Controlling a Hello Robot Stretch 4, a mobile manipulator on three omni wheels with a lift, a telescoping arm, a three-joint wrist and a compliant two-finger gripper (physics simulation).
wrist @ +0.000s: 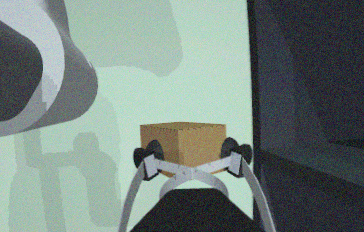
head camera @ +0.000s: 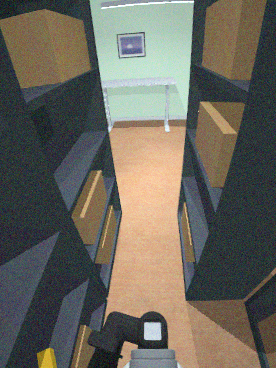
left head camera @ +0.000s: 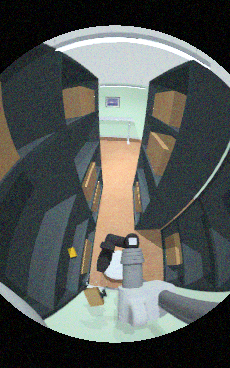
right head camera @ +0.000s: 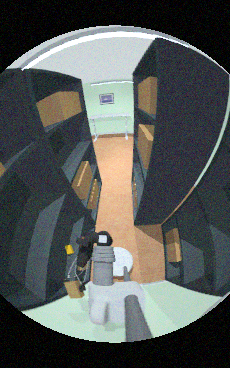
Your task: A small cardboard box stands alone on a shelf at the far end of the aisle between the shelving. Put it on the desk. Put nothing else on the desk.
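The small cardboard box [wrist: 202, 142] [left head camera: 94, 297] [right head camera: 74, 289] is between the two fingertips of my gripper [wrist: 192, 151] [left head camera: 96, 293] [right head camera: 75, 285], which is shut on it. The dark pads press on its left and right sides, and it is held in the air. A pale wall lies behind it in the wrist view. The desk [head camera: 140, 81] [left head camera: 117, 119] [right head camera: 111, 117], a light table with white legs, stands at the far end of the aisle, well away from the gripper. Its top is seen at a shallow angle.
Dark shelving [head camera: 75, 170] stands on the left of the aisle, and more shelving [head camera: 250, 200] on the right. Both hold larger cardboard boxes. A yellow object [head camera: 46, 358] [left head camera: 72, 252] [right head camera: 69, 249] is at the lower left. The wooden floor [head camera: 147, 200] runs between the shelves to the desk. A picture [head camera: 131, 45] hangs above.
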